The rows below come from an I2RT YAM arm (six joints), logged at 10 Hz.
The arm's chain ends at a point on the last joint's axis. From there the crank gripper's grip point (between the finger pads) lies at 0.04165 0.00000 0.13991 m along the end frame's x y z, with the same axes.
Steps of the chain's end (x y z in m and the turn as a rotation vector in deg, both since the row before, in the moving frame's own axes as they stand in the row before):
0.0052, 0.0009, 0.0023, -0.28, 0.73, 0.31
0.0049, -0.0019, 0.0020, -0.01, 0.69, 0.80
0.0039, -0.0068, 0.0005, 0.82, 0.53, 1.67
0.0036, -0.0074, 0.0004, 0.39, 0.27, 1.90
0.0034, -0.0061, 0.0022, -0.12, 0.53, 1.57
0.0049, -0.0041, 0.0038, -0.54, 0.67, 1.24
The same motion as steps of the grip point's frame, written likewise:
0.0070, 0.0018, 0.0018, -0.28, 0.73, 0.31
0.0066, -0.0013, 0.0015, -0.01, 0.69, 0.80
0.0052, -0.0076, 0.0001, 0.82, 0.53, 1.67
0.0043, -0.0070, 0.0002, 0.39, 0.27, 1.90
0.0047, -0.0046, 0.0018, -0.12, 0.53, 1.57
0.0065, -0.0019, 0.0033, -0.54, 0.67, 1.24

